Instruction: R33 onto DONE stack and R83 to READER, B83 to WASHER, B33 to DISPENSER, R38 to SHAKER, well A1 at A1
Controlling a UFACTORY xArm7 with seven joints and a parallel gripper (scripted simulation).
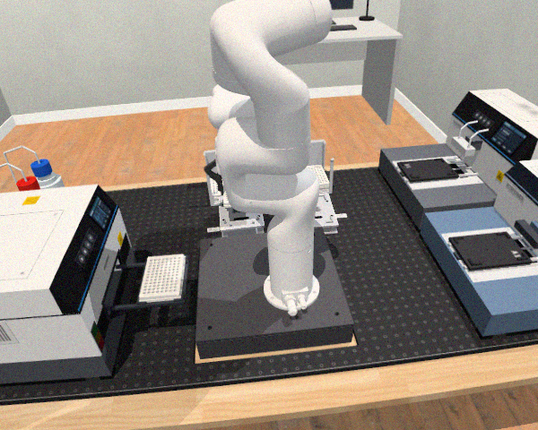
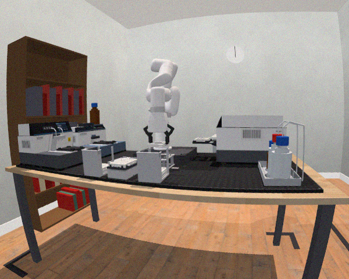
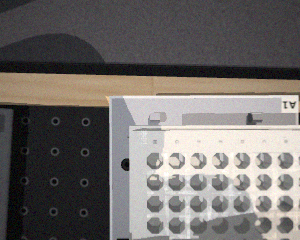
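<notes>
Now: the regrip nest 8 cm below my hand. The rest, counted from my hand: DONE label 10 cm ahead, 26 cm to the right, 14 cm below; RG label 8 cm to the left, 14 cm below; N6 label 1 cm behind, 30 cm to the right, 14 cm below.
</notes>
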